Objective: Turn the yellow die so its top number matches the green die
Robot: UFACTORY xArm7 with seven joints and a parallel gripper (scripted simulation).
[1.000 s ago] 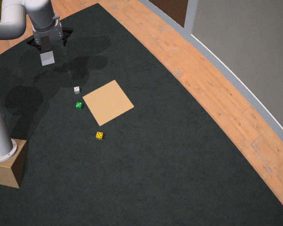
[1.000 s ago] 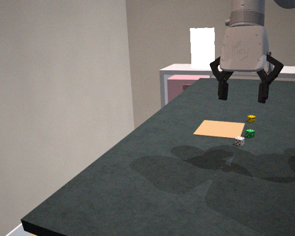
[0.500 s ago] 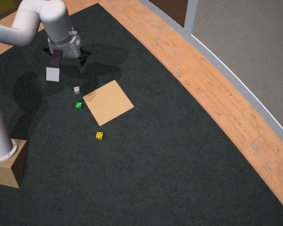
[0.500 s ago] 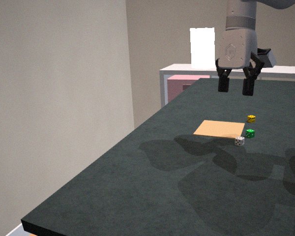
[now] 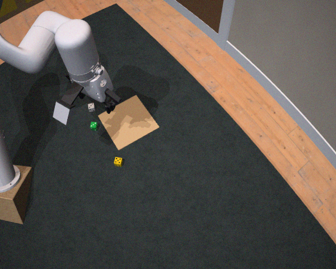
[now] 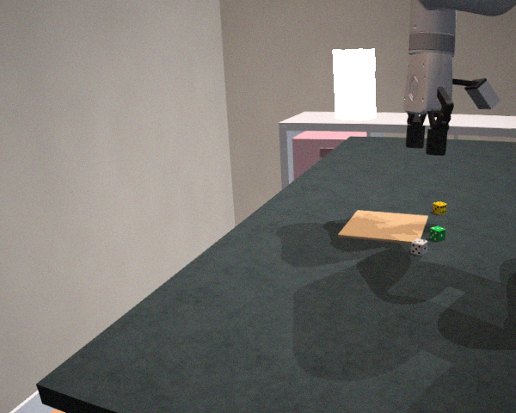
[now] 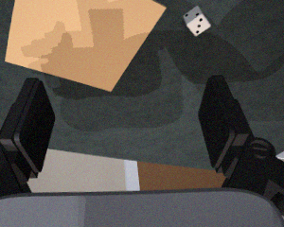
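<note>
Now: hand 1 cm past the yellow die, 12 cm to the left of it and 15 cm above it. From my hand the other things lie so: white die: 2 cm behind, 9 cm to the left, 15 cm below; green die: 3 cm behind, 2 cm to the left, 15 cm below; tan mat: 7 cm ahead, 1 cm to the right, 15 cm below.
</note>
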